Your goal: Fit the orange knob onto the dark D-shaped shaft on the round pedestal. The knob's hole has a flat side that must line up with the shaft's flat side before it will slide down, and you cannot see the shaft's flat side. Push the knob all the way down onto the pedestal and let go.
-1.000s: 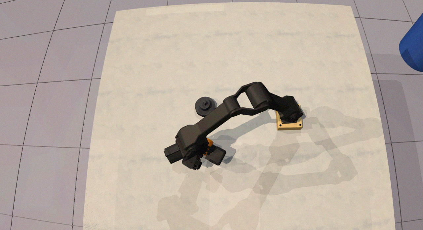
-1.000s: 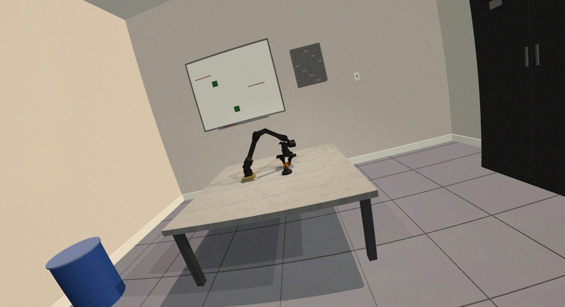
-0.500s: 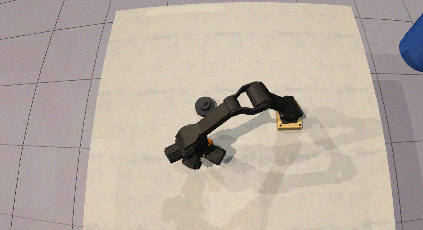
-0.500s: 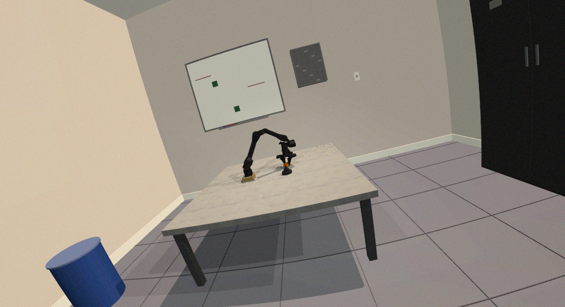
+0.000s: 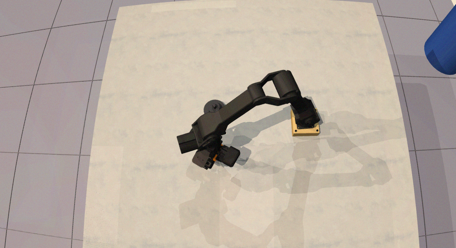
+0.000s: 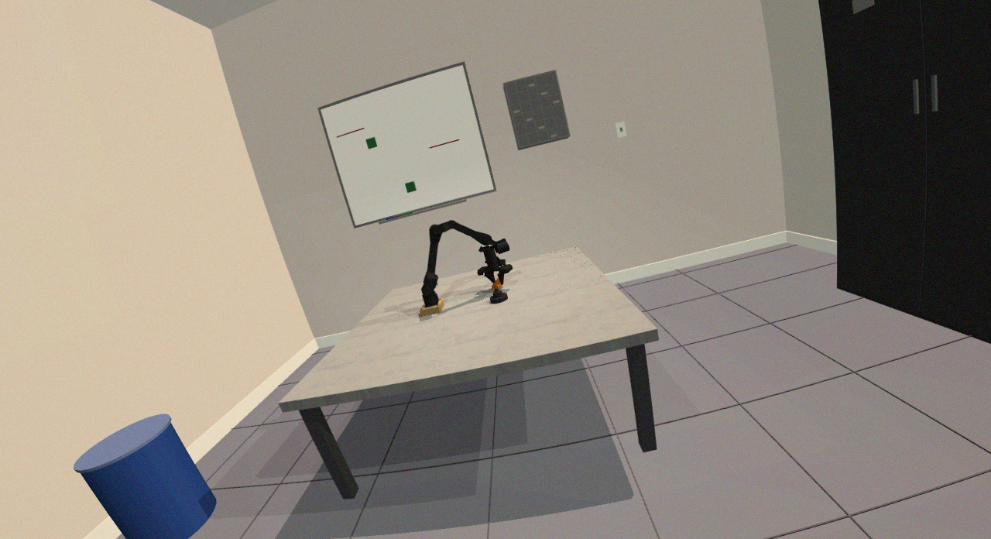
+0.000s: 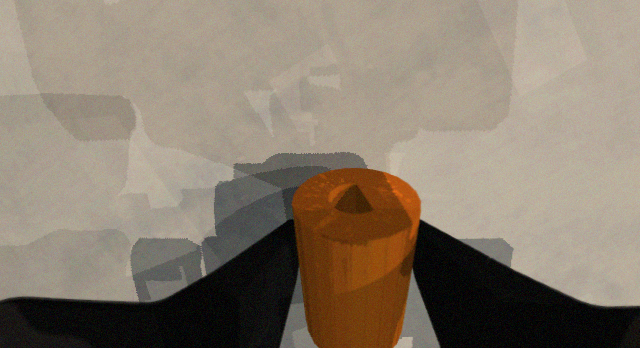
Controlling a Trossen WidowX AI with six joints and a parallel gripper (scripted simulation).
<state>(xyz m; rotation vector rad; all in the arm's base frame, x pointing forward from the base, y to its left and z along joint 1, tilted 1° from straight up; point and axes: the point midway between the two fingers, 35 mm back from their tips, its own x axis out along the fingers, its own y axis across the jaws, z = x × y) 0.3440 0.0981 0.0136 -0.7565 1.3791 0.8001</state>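
My gripper tip is now 180 mm to the left of the dark round pedestal, 10 mm below it and 10 mm past it. Also, from my gripper tip: orange knob 10 mm to the right, 10 mm behind, 10 mm above.
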